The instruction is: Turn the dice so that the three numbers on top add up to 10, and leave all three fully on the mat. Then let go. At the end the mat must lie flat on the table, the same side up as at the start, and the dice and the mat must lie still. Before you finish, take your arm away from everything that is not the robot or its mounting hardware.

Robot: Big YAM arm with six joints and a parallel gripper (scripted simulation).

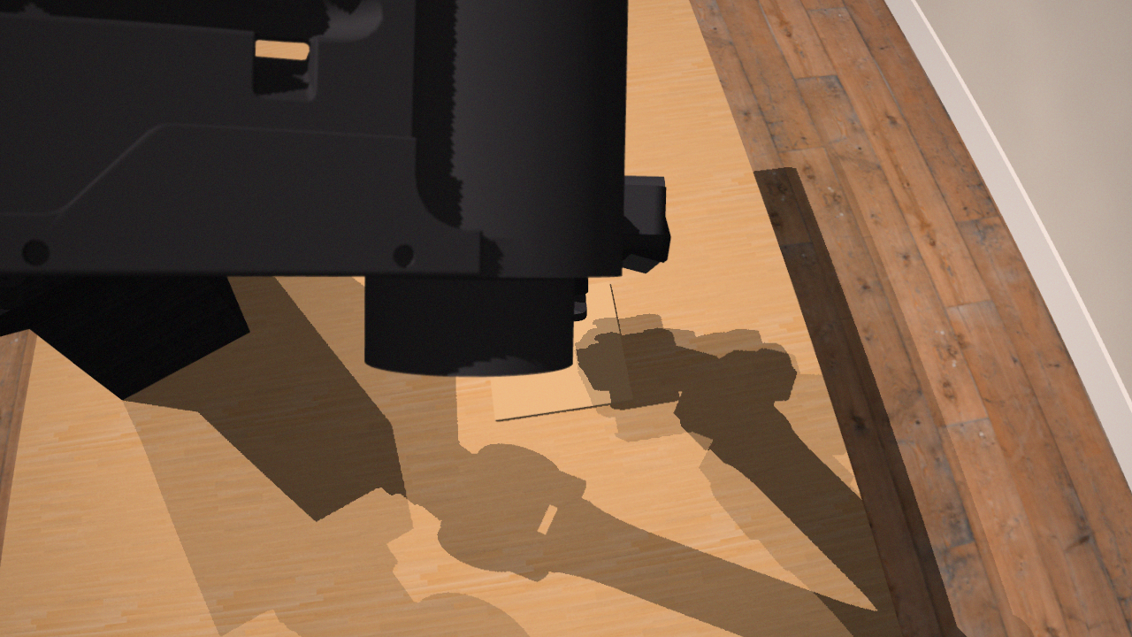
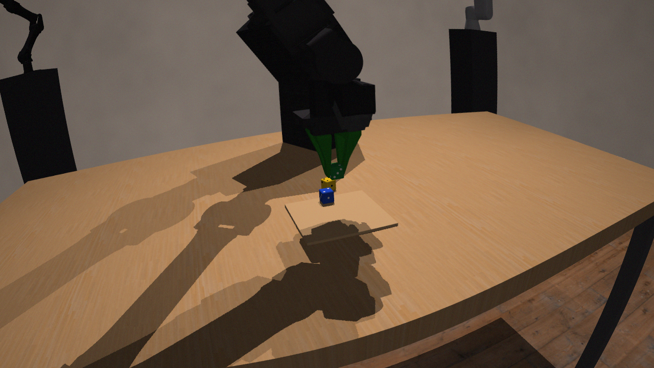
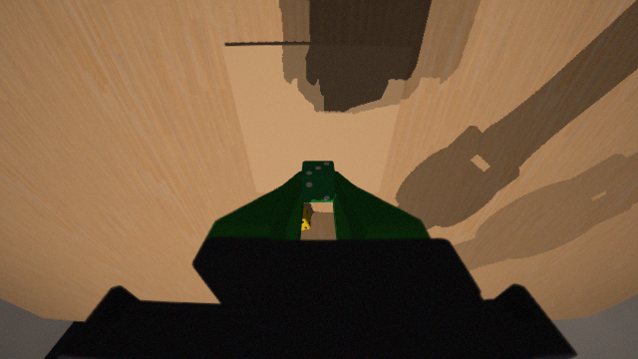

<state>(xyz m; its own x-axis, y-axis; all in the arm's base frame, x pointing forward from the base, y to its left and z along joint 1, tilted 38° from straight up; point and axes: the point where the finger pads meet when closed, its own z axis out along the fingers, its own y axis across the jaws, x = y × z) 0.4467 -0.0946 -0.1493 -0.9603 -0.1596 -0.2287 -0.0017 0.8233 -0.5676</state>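
Right now my hand is 10 mm short of the tan mat and 70 mm above it. Also, from my hand: green die: right at my hand; blue die: 50 mm behind, 60 mm below; yellow die: 100 mm behind, 20 mm to the left, 60 mm below.
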